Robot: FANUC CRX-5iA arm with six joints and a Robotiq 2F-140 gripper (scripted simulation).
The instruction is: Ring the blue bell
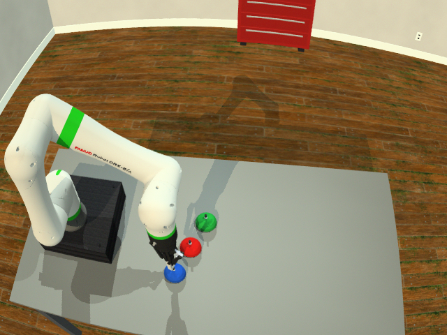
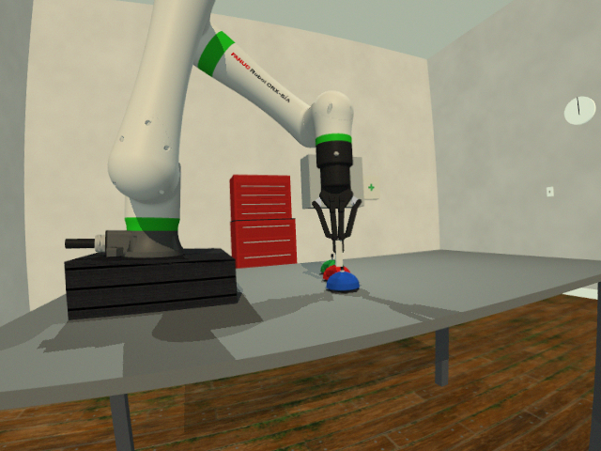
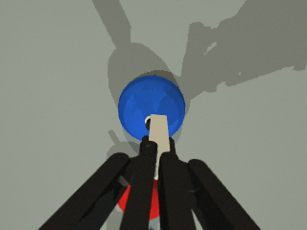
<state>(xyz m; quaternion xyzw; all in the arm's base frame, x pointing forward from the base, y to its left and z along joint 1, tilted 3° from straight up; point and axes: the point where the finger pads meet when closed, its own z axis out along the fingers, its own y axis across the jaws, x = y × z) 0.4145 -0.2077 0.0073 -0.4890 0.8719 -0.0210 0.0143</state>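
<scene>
Now: hand 1 cm short of the blue bell and 6 cm above it. Round my hand: red bell 7 cm ahead, 11 cm to the left, 5 cm below; green bell 14 cm ahead, 22 cm to the left, 5 cm below.
</scene>
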